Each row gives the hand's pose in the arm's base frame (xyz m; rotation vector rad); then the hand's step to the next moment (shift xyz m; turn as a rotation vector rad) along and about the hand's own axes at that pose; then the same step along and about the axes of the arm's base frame.
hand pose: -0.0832 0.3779 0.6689 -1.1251 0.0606 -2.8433
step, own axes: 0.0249 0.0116 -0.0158 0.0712 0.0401 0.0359
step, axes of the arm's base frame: -0.0282 -0.0137 0.0047 -0.0246 -0.0467 0.0720
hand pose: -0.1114 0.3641 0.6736 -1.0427 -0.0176 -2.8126
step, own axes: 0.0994 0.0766 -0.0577 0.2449 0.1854 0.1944
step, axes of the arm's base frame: -0.1014 -0.0921 0.0178 -0.0323 -0.2033 0.2996
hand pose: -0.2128 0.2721 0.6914 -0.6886 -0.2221 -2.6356
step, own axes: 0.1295 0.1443 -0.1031 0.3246 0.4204 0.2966
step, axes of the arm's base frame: -0.0869 -0.2009 -0.0175 0.0478 -0.4178 0.4396
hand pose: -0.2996 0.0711 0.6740 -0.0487 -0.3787 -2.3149
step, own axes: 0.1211 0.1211 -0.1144 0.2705 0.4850 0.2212
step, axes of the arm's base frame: 0.0105 -0.1967 -0.0601 0.1376 -0.4439 0.3760
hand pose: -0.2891 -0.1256 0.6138 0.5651 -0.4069 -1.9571
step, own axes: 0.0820 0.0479 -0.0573 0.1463 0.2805 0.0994
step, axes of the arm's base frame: 0.0365 -0.0966 -0.0404 0.0991 -0.2486 0.1958
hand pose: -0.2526 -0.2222 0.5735 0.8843 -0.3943 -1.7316
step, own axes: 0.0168 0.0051 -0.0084 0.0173 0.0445 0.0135
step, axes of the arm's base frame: 0.0075 -0.0159 -0.0084 0.0181 -0.0336 0.0317
